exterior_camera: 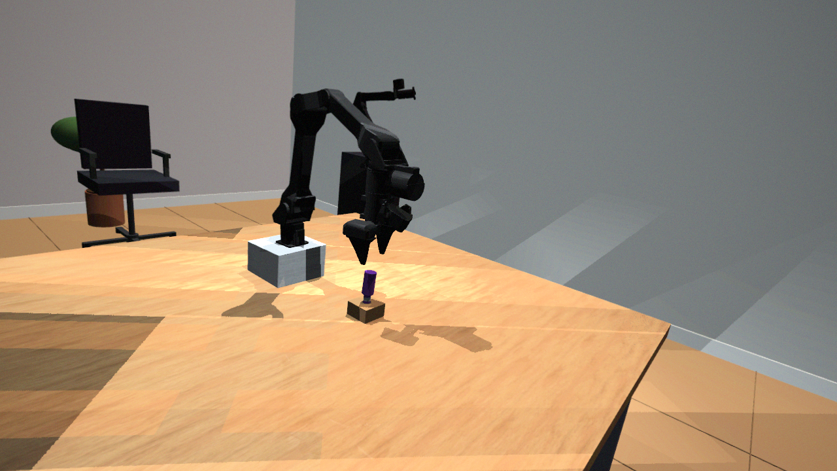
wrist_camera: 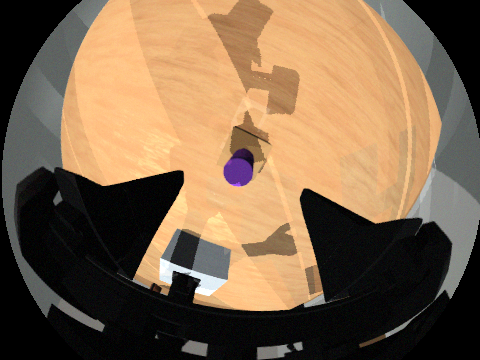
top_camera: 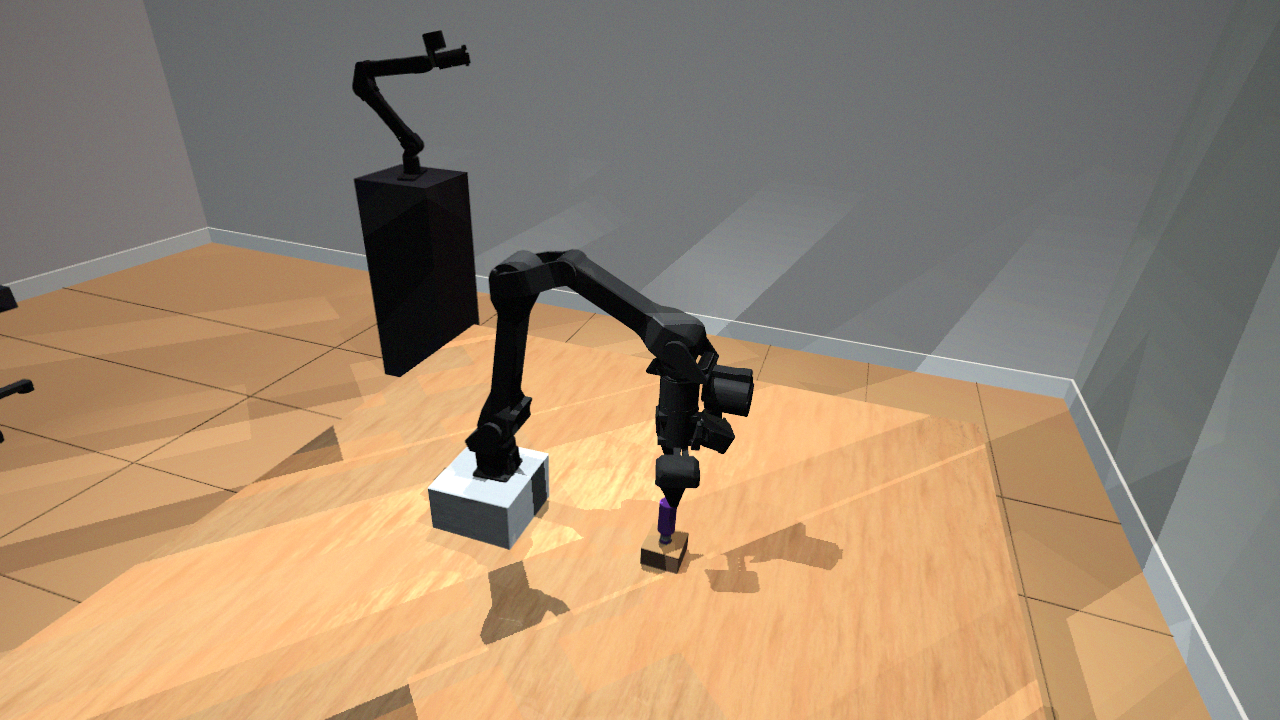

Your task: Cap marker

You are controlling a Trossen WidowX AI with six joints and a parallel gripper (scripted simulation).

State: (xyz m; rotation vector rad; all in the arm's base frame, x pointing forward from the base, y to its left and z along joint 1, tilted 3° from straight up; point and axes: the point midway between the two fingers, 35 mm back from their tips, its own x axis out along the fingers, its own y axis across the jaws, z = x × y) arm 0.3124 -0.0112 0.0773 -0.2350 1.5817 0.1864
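My gripper tip is now 10 mm past the purple cap and 60 mm above it.
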